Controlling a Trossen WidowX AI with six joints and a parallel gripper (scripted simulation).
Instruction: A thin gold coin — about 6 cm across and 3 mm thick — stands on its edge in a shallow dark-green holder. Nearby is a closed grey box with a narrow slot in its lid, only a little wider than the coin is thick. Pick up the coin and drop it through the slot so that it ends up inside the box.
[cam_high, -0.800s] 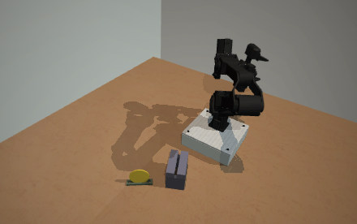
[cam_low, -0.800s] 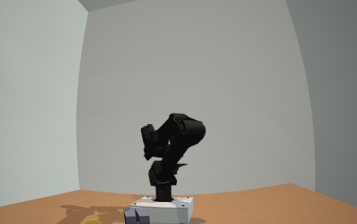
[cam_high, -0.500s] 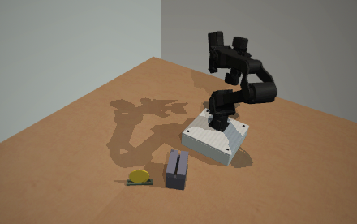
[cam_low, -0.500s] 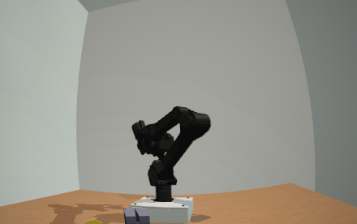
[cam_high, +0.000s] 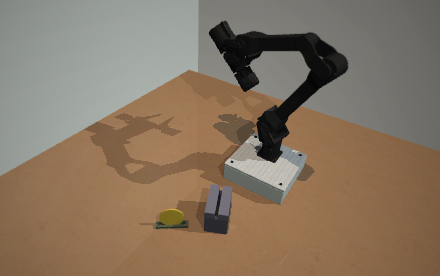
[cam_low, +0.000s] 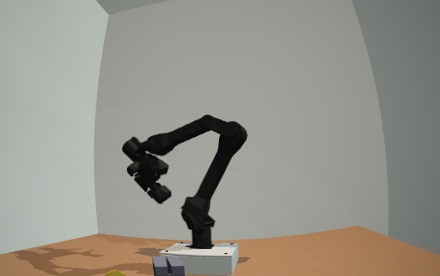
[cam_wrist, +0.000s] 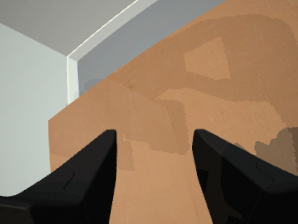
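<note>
My gripper tip is now 540 mm short of the thin gold coin, 120 mm to the right of it and 190 mm above it.
</note>
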